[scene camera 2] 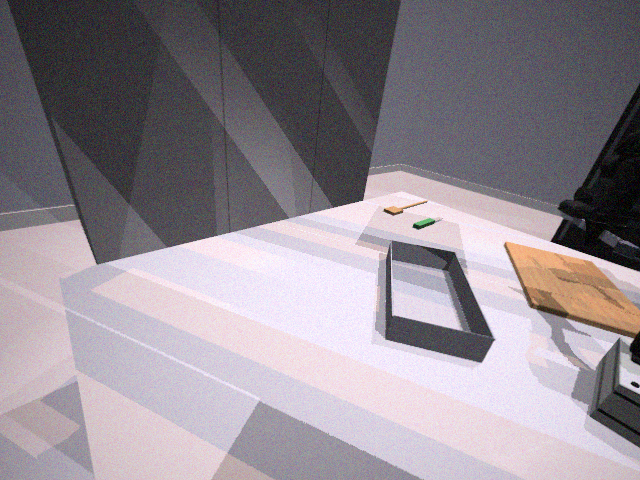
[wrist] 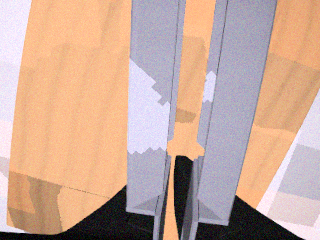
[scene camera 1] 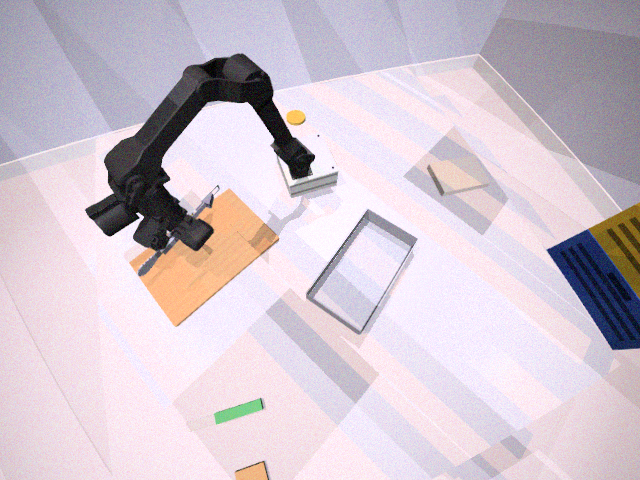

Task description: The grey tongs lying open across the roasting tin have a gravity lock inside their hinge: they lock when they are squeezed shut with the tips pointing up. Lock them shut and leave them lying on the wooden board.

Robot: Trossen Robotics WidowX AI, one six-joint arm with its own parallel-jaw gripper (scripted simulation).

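The scene has a wooden board [scene camera 1: 181, 282] [wrist: 71, 117] in it, along with the gripper [scene camera 2: 588, 245] [wrist: 170, 165] [scene camera 1: 188, 235]. A beige tile [scene camera 1: 452, 176] is there too; in the wrist view the tile is out of frame.
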